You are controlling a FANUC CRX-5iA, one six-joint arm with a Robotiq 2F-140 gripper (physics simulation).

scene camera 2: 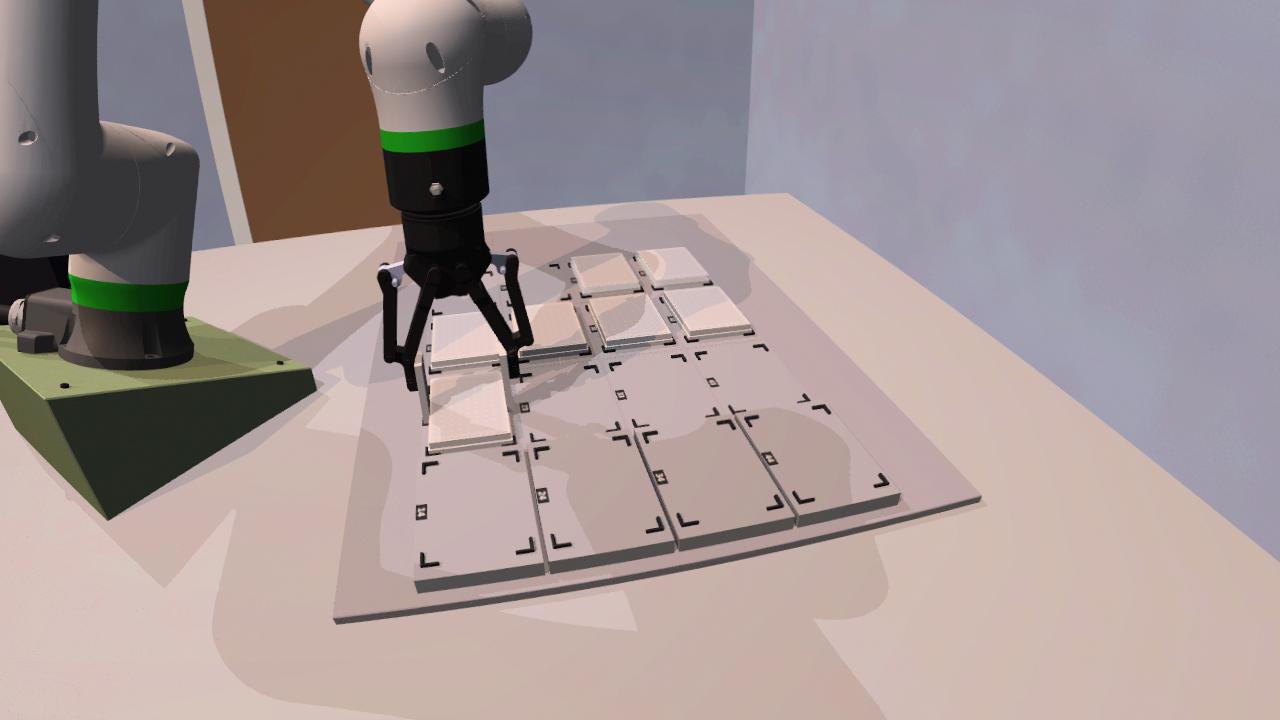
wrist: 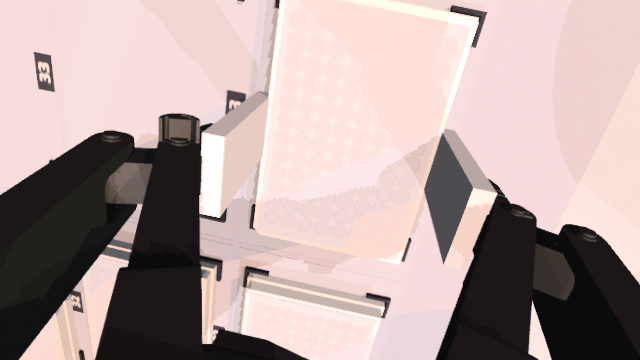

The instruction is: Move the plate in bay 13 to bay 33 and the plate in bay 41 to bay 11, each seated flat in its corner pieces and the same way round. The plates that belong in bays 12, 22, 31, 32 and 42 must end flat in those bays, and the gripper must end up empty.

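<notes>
The plate in bay 13 is pale, with a pattern of round wells, and lies flat in its corner pieces. My gripper is down around it and shut on it, one pad against each long side. The plate in bay 41 lies flat at the far right. Bay 33 is bare, and its label shows at the left in the wrist view. Bay 11 is mostly hidden behind my gripper. Plates lie flat in bay 12, bay 22, bay 32, bay 42 and bay 31.
The bays stand on a thin base board on the table. The near row of bays has raised front edges. The plate in bay 12 lies close behind the held plate. The arm's green pedestal stands at the left, and walls rise behind.
</notes>
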